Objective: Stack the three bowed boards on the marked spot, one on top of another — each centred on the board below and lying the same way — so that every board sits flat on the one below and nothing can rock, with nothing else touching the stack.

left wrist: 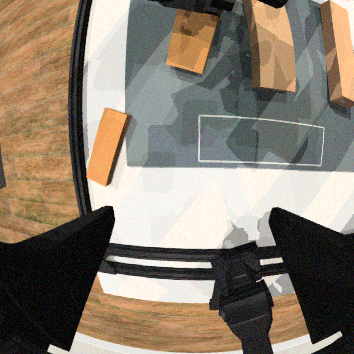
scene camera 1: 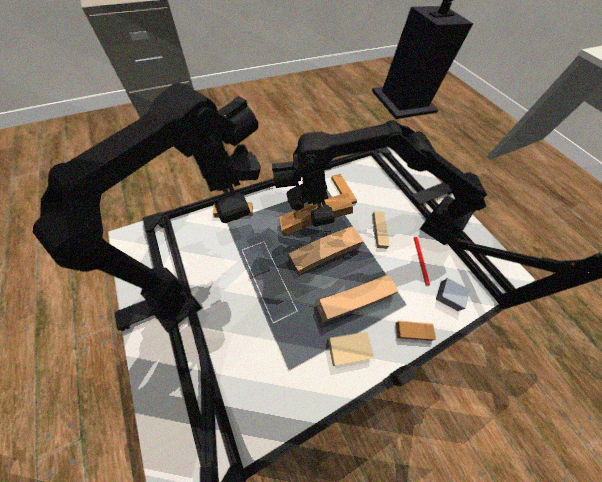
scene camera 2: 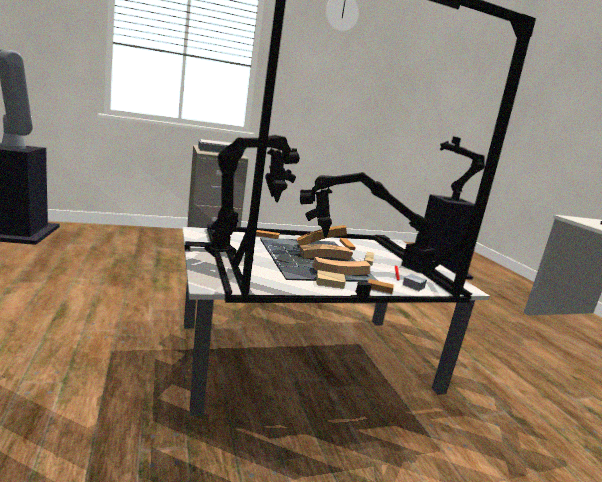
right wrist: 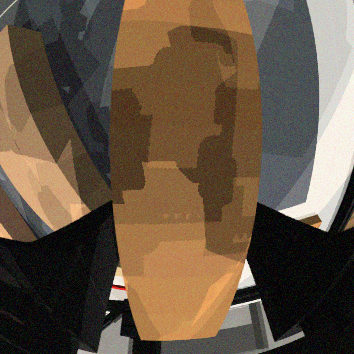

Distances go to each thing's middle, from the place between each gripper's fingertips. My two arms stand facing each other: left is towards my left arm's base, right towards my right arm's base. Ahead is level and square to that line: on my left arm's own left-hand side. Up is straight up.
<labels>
My right hand is 370 mm past the grey block point(scene camera 1: 450, 293), 310 mm to the left of it and 60 mm above it.
The grey block is 570 mm to the right of my left hand, 360 mm behind it and 200 mm below it.
</labels>
